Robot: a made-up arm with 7 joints. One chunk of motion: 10 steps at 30 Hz.
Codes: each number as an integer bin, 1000 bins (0 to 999) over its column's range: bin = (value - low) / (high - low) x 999, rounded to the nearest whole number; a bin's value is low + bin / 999 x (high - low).
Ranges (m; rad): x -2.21..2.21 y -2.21..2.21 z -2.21..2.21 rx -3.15..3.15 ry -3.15..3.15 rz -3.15..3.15
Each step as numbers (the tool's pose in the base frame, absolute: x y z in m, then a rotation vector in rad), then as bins.
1 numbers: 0.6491 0.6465 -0.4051 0.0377 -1.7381 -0.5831
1 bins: 646 646 408 505 224 407
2 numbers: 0.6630 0.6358 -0.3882 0.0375 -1.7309 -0.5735
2 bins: 649 643 412 505 225 409
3 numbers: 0.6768 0.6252 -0.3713 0.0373 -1.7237 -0.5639
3 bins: 652 641 416 505 226 410
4 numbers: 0.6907 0.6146 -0.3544 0.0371 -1.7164 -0.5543
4 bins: 656 638 419 505 227 412
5 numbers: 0.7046 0.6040 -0.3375 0.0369 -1.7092 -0.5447
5 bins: 659 636 423 505 228 413
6 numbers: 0.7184 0.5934 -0.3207 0.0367 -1.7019 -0.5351
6 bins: 662 634 427 505 230 415
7 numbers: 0.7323 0.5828 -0.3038 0.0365 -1.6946 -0.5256
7 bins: 665 631 431 505 231 416
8 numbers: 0.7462 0.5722 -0.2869 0.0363 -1.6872 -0.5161
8 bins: 668 629 435 505 232 418
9 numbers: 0.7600 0.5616 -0.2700 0.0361 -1.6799 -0.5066
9 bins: 671 626 438 505 233 419
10 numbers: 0.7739 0.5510 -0.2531 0.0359 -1.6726 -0.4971
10 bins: 674 624 442 505 234 421
